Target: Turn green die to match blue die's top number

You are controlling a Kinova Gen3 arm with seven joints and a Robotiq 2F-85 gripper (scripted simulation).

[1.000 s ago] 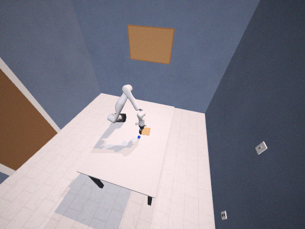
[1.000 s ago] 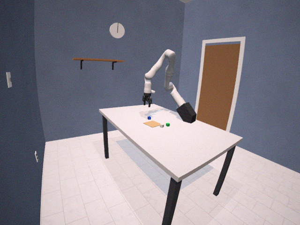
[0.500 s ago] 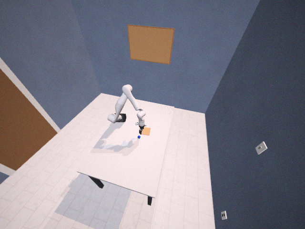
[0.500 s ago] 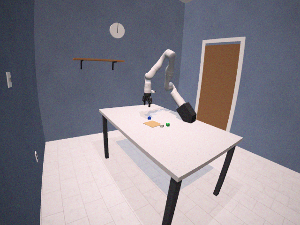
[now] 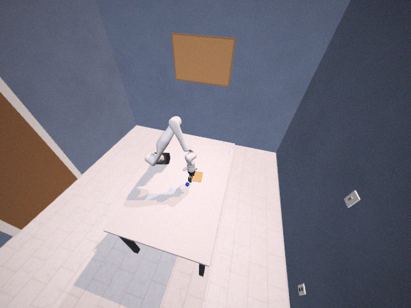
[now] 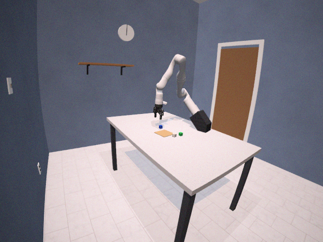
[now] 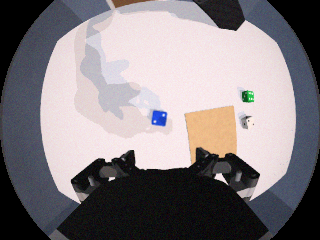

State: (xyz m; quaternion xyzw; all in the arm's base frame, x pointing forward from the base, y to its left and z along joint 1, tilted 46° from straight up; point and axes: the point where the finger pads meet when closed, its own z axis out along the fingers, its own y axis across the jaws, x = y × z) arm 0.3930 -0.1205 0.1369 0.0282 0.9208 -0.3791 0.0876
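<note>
The tan mat is 2 cm ahead of my hand, 12 cm to the left of it and 12 cm below it. The rest, counted from my hand: white die: 24 cm to the left, 10 cm below; green die: 7 cm behind, 25 cm to the left, 10 cm below; blue die: 5 cm behind, 10 cm below.
</note>
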